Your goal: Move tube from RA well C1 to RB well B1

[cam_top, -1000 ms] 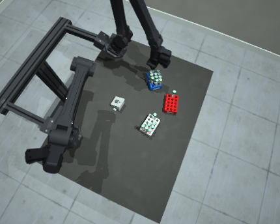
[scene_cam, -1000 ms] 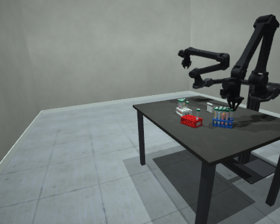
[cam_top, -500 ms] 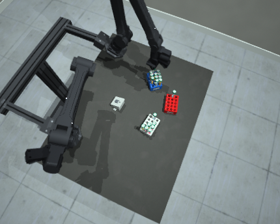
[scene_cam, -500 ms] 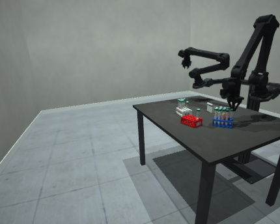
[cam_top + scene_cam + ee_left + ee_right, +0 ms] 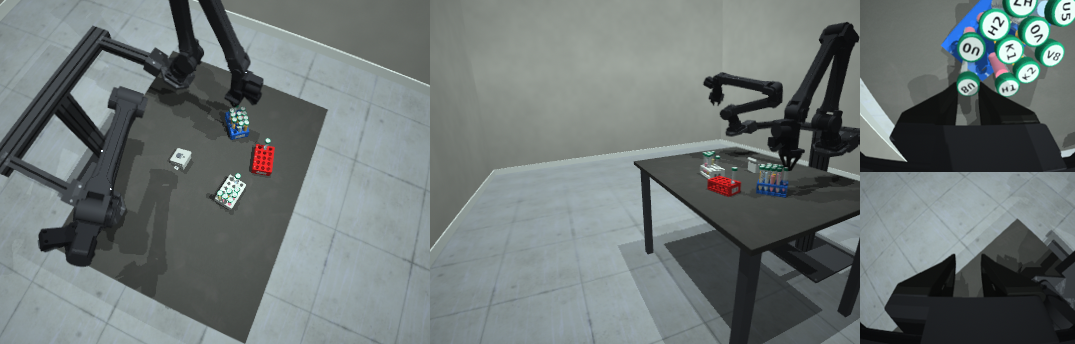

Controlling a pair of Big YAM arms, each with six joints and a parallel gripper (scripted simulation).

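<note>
My left hand is 60 mm above the tube. Also, from my left hand: white rack RB (380 mm to the right, 130 mm ahead, 100 mm below); then red rack (210 mm ahead, 170 mm to the right, 100 mm below); then white button box (310 mm to the right, 150 mm behind, 80 mm below).
</note>
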